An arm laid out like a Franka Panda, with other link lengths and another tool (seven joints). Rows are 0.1 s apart.
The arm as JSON. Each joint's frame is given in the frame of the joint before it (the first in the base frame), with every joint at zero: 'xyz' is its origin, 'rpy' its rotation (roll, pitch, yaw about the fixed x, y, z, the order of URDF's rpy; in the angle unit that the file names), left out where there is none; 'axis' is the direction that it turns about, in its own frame. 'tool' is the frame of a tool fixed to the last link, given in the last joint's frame.
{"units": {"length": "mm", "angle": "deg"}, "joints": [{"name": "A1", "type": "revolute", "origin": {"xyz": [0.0, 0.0, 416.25]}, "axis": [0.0, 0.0, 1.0]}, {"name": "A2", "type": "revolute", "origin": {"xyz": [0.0, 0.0, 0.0], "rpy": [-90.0, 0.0, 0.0]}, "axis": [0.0, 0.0, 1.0]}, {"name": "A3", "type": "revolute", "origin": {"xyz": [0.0, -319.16, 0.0], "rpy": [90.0, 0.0, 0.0]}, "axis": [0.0, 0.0, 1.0]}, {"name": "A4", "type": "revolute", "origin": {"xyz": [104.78, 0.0, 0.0], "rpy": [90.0, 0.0, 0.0]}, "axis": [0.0, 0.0, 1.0]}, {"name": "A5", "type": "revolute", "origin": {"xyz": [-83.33, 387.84, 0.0], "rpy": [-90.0, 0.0, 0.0]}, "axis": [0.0, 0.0, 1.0]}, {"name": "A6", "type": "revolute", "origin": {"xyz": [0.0, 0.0, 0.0], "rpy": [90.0, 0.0, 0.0]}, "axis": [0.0, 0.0, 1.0]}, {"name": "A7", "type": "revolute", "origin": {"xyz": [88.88, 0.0, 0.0], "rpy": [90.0, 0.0, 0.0]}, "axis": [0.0, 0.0, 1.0]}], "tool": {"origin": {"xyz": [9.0, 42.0, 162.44], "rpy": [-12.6, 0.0, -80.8]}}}
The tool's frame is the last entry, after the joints.
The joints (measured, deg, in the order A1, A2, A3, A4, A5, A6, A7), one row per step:
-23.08, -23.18, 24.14, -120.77, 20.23, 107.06, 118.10
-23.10, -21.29, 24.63, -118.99, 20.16, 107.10, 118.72
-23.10, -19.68, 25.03, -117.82, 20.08, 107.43, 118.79
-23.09, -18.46, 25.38, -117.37, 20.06, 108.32, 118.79
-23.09, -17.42, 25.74, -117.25, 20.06, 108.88, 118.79
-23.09, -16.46, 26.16, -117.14, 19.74, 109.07, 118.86
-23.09, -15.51, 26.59, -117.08, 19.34, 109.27, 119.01
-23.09, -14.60, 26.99, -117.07, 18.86, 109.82, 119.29
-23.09, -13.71, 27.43, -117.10, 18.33, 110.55, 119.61
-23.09, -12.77, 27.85, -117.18, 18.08, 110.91, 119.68
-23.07, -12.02, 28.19, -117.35, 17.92, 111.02, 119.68
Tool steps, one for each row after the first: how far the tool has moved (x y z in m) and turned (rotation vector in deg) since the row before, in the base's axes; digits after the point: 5 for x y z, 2 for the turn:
0.00975, 0.00393, 0.00096, 0.58, 0.13, 0.11
0.00818, 0.00243, -0.00183, 0.42, 0.07, 0.43
0.00683, 0.00167, -0.00431, 0.32, -0.15, 0.23
0.00455, 0.00176, -0.00618, 0.29, 0.33, 0.24
0.00307, 0.00188, -0.00646, -0.04, 0.65, 0.37
0.00282, 0.00185, -0.00685, -0.11, 0.69, 0.32
0.00348, 0.00143, -0.00660, -0.19, 0.38, 0.11
0.00364, 0.00171, -0.00667, -0.25, 0.22, 0.10
0.00248, 0.00205, -0.00767, 0.03, 0.63, 0.33
0.00100, 0.00188, -0.00713, 0.06, 0.77, 0.36

